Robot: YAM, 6 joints.
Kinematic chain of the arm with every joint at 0, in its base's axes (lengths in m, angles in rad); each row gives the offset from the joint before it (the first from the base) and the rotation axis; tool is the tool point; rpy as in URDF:
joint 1: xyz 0 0 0.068 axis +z
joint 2: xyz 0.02 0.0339 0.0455 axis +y
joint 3: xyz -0.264 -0.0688 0 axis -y
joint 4: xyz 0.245 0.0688 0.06 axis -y
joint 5: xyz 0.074 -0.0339 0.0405 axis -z
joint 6: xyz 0.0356 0 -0.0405 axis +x
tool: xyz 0 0 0 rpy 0 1.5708 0
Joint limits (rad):
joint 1: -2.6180..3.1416
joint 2: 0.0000..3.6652
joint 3: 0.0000..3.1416
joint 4: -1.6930..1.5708
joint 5: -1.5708..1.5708
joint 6: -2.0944..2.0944
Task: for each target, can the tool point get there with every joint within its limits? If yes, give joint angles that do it. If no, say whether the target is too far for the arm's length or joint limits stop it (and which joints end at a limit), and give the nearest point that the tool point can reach.
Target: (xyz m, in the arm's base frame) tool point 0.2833 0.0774 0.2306
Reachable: yes | joints 0.2624 1.7358 1.3546 -1.3680 -0.0356 1.4389
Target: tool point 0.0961 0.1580 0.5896
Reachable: yes | joints -1.9397 0.5457 1.7787 0.3483 -1.1638 1.4121
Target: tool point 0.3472 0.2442 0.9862
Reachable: no: too far | nearest point 0.2316 0.1629 0.6813 | short by 0.336 m
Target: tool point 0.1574 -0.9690 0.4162
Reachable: no: too far | nearest point 0.0989 -0.6090 0.3014 | short by 0.382 m
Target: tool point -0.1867 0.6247 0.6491
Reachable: no: too far | nearest point -0.1424 0.4766 0.5181 | short by 0.203 m
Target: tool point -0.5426 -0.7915 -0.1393
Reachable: no: too far | nearest point -0.3530 -0.5150 -0.0491 | short by 0.347 m
